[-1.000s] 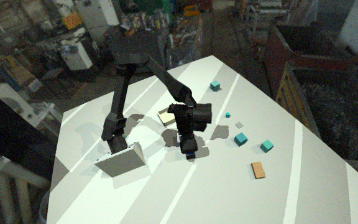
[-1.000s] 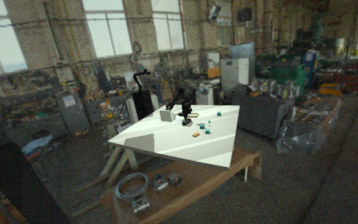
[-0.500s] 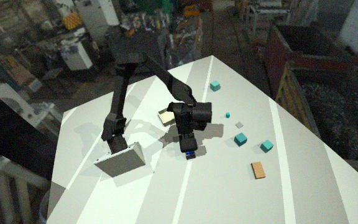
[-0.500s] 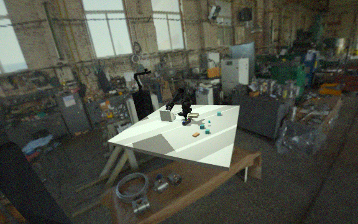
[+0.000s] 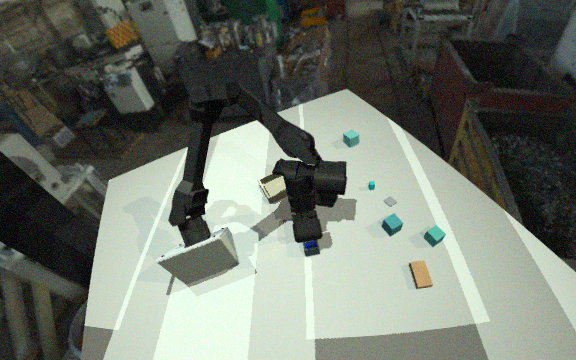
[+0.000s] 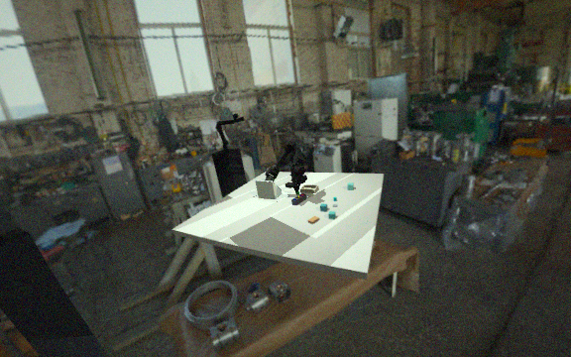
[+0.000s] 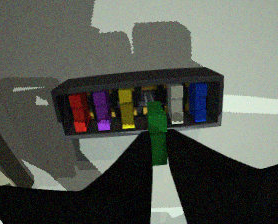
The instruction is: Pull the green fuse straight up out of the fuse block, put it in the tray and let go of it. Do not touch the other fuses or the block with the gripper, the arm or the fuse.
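Right now my gripper tip is 20 mm short of the cream tray, 230 mm to the right of it and 80 mm above it. Round my gripper tip: teal cube: 270 mm ahead, 50 mm to the left, 70 mm below; then grey tile: 280 mm ahead, 20 mm to the right, 80 mm below; then green fuse: 10 mm below.
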